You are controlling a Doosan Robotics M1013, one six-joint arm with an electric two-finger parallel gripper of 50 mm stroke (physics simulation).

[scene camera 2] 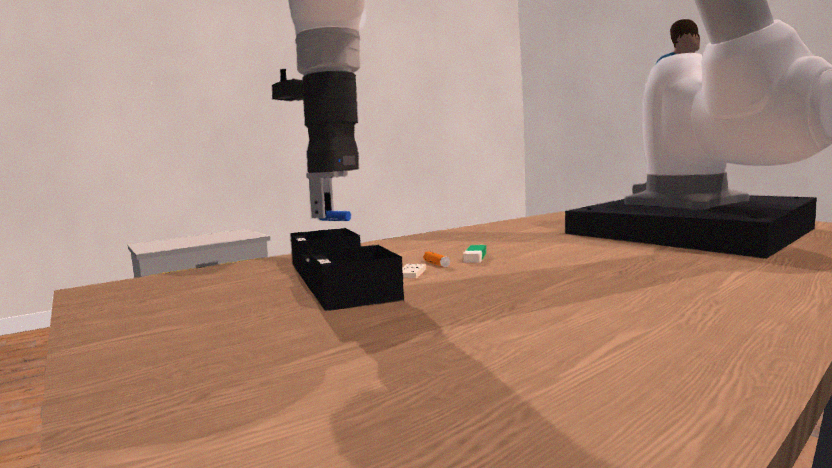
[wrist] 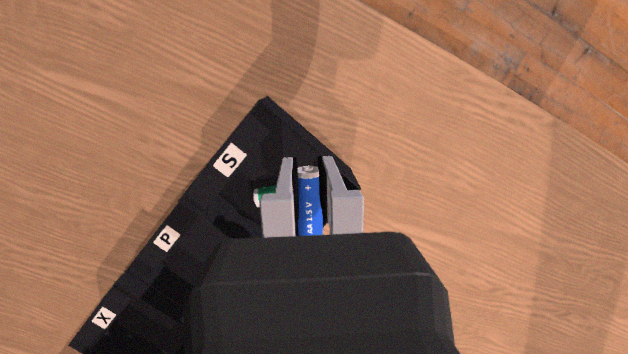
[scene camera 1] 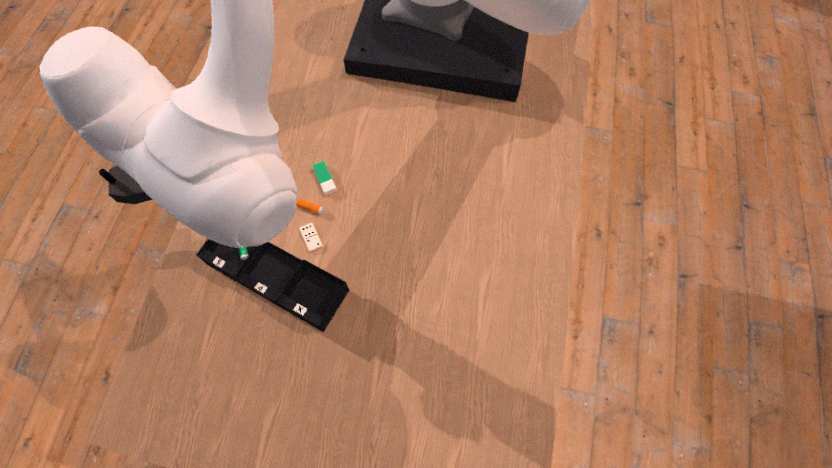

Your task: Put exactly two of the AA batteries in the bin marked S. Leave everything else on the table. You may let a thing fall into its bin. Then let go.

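Seen in the pictures: gripper, fingertip midpoint: (scene camera 2: pixel 322 217) (wrist: pixel 308 175); arm's base, origin of the base link: (scene camera 2: pixel 686 202) (scene camera 1: pixel 434 1).
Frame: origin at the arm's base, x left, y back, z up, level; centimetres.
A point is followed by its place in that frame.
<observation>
My gripper (scene camera 2: pixel 322 214) @(x -13.2, y -66.0, z 1.5 cm) (wrist: pixel 308 175) @(x -13.2, y -66.0, z 1.5 cm) is shut on a blue AA battery (scene camera 2: pixel 339 215) @(x -10.1, y -64.4, z 1.9 cm) (wrist: pixel 310 212) @(x -11.8, y -64.9, z 2.4 cm), held level above the far end of the black three-part tray, over the bin marked S (scene camera 1: pixel 228 264) @(x -8.8, y -69.8, z -1.0 cm) (wrist: pixel 246 136) @(x -12.5, y -70.1, z -1.0 cm) in the wrist view. In scene camera 1 the arm hides the gripper and the blue battery. A green battery (scene camera 1: pixel 243 253) @(x -8.5, y -66.6, z -3.0 cm) (wrist: pixel 267 193) lies in bin S, partly hidden by the arm or a finger. An orange battery (scene camera 1: pixel 309 206) @(x -2.5, y -53.6, z -3.8 cm) (scene camera 2: pixel 434 258) @(x -2.1, y -54.0, z -4.2 cm) lies on the table behind the tray.
Bin P (scene camera 1: pixel 274 293) @(x 0.4, y -70.8, z -2.3 cm) and bin X (scene camera 1: pixel 336 302) @(x 10.7, y -68.0, z -2.3 cm) (scene camera 2: pixel 361 285) @(x 10.6, y -69.0, z -3.0 cm) adjoin bin S in a row. A white domino (scene camera 1: pixel 310 237) @(x 0.4, y -58.8, z -4.4 cm) (scene camera 2: pixel 414 270) @(x 1.8, y -58.9, z -4.5 cm) lies beside the tray. A green and white eraser (scene camera 1: pixel 323 176) @(x -3.1, y -47.0, z -3.8 cm) (scene camera 2: pixel 475 253) @(x -0.2, y -48.6, z -3.9 cm) lies past the orange battery. The robot's black base (scene camera 1: pixel 430 81) @(x 6.8, y -18.6, z -3.2 cm) (scene camera 2: pixel 669 232) @(x 9.2, y -18.1, z -2.9 cm) stands farther back.
</observation>
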